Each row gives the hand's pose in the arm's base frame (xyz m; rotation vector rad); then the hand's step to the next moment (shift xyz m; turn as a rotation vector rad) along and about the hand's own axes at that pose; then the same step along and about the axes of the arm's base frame.
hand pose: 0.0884 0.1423 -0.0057 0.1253 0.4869 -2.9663
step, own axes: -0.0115 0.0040 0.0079 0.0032 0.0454 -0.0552
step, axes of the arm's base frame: 0.0115 -0.0050 0.0074 0.0067 -0.0252 -0.0666
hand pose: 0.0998 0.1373 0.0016 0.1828 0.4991 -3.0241
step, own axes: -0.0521 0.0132 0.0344 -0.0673 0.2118 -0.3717
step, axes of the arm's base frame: 0.0491 -0.0210 0.0349 0.1248 -0.0762 -0.4076
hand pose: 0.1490 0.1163 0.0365 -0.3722 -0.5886 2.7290
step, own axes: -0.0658 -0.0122 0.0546 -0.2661 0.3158 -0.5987
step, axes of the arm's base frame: 0.0460 -0.0326 0.0654 0.3516 -0.1582 -0.6167
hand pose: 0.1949 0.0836 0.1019 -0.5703 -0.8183 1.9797
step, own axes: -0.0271 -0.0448 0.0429 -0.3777 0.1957 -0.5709
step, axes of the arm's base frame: 0.0101 -0.0201 0.0638 0.4559 -0.2177 -0.5016
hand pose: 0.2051 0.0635 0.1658 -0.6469 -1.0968 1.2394
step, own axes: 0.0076 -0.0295 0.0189 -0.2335 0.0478 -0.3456
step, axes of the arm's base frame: -0.0054 -0.0033 0.0353 0.3053 -0.1544 -0.2433
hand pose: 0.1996 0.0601 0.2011 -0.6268 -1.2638 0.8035
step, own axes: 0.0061 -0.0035 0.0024 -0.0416 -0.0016 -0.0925
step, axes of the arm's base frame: -0.0011 0.0028 0.0068 0.0865 -0.0328 -0.0417
